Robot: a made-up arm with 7 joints. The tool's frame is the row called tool. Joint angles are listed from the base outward. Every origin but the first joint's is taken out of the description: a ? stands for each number. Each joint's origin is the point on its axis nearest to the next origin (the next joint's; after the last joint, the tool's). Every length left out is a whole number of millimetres.
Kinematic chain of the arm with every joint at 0, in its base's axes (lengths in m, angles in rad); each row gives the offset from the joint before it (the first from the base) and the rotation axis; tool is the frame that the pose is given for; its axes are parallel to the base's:
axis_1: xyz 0 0.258 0.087 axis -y
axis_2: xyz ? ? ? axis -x
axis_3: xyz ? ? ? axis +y
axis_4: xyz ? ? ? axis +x
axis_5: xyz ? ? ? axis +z
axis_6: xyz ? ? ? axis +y
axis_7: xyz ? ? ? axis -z
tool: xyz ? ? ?
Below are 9 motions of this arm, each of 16 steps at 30 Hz.
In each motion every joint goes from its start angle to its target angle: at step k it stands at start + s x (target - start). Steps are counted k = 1, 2, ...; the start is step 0. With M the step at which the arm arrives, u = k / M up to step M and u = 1 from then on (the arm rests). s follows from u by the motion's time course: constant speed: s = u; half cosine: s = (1 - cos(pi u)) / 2; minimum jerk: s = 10 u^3 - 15 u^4 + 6 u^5.
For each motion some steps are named. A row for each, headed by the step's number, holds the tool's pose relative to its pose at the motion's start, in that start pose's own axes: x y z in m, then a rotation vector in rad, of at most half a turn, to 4 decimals.
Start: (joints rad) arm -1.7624 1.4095 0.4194 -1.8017 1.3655 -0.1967 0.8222
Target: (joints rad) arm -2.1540 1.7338 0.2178 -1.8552 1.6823 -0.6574 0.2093
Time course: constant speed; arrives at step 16
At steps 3, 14, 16:
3: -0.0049 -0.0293 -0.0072 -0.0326 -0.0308 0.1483
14: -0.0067 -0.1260 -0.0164 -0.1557 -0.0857 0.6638
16: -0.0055 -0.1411 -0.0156 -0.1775 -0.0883 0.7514

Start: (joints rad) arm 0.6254 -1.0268 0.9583 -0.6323 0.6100 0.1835 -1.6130
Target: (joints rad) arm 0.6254 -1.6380 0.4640 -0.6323 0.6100 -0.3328 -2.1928
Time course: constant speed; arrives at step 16
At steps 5, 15, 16:
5: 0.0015 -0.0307 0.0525 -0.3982 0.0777 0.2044
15: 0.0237 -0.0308 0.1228 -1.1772 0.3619 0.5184
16: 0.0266 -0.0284 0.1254 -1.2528 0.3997 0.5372

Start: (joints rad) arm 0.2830 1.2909 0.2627 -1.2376 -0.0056 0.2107 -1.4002
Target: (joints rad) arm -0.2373 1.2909 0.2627 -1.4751 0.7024 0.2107 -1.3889
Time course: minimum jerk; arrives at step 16
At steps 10, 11, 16:
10: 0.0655 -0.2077 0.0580 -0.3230 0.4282 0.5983
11: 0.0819 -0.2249 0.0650 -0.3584 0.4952 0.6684
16: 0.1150 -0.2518 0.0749 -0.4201 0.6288 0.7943

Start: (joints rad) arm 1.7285 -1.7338 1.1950 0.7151 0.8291 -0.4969 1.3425
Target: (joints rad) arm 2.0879 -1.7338 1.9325 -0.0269 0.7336 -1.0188 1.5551
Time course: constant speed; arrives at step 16
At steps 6, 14, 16:
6: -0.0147 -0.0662 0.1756 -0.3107 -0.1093 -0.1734
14: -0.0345 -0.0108 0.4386 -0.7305 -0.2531 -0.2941
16: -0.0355 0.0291 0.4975 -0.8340 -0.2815 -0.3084

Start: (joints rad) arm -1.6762 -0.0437 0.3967 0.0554 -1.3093 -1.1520 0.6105
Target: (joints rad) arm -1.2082 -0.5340 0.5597 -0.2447 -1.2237 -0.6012 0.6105
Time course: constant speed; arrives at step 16
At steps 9, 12, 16:
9: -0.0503 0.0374 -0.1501 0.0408 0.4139 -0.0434
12: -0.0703 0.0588 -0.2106 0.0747 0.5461 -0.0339
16: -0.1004 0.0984 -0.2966 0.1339 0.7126 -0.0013

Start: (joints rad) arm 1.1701 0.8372 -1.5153 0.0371 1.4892 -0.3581 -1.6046
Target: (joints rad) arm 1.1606 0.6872 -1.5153 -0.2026 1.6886 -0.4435 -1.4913
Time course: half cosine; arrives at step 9
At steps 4, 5, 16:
4: -0.0072 0.0215 -0.0018 0.0574 -0.0079 -0.0275
5: -0.0096 0.0311 -0.0030 0.0817 -0.0145 -0.0407
16: -0.0135 0.0554 -0.0064 0.1394 -0.0377 -0.0763

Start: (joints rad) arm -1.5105 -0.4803 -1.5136 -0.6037 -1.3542 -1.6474 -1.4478
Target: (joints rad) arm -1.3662 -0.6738 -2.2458 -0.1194 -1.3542 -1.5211 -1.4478
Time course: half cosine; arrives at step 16
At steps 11, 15, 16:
11: 0.2957 0.1150 0.2045 0.2972 0.4774 -0.6051
15: 0.3880 0.1268 0.2196 0.3499 0.5633 -0.7982
16: 0.3921 0.1272 0.2199 0.3519 0.5667 -0.8071

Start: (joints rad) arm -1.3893 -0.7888 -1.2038 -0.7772 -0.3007 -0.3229 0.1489
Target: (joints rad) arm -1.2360 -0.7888 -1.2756 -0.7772 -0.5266 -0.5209 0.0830
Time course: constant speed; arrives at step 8
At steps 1, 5, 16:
1: -0.0187 0.0032 -0.0089 0.0094 -0.0383 -0.0360
5: -0.0922 0.0263 -0.0478 0.0356 -0.1866 -0.1834
16: -0.1443 0.0545 -0.0794 0.0431 -0.2913 -0.2973

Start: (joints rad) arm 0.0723 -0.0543 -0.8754 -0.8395 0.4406 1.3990 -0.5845
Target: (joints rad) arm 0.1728 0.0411 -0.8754 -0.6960 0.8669 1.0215 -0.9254
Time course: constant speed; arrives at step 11
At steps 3, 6, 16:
3: 0.0169 0.0218 0.0547 -0.1711 -0.0531 0.1214
6: 0.0328 0.0508 0.1078 -0.3467 -0.0903 0.2476
16: 0.0568 0.1146 0.1889 -0.6469 -0.1137 0.4654

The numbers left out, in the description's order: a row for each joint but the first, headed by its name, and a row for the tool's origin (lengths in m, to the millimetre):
axis_2: -0.305 0 -0.113
axis_3: 0 0.025 0.057
axis_4: -0.143 0 0.044
axis_5: 0 0.068 -0.406
axis_6: -0.012 -0.244 0
axis_7: 0.089 0 0.152
tool: -0.082 -0.054 0

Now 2 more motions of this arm.
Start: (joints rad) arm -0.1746 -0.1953 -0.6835 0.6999 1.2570 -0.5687 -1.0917
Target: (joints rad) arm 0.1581 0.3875 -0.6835 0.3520 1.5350 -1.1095 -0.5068
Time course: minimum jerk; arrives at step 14
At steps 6, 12, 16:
6: -0.0430 0.0567 0.0092 0.1249 -0.0497 0.0661
12: -0.1449 0.1004 0.0369 0.4248 -0.0685 0.0965
16: -0.1491 0.1008 0.0382 0.4380 -0.0662 0.0952

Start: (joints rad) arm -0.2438 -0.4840 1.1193 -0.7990 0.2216 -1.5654 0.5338
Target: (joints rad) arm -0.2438 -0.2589 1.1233 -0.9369 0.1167 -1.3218 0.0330
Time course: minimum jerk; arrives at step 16
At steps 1, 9, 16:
1: 0.0003 0.0000 0.0003 -0.0010 0.0006 0.0015
9: 0.0977 0.0268 0.0697 -0.2465 0.1945 0.4189
16: 0.1622 0.0600 0.1031 -0.3768 0.3534 0.6655

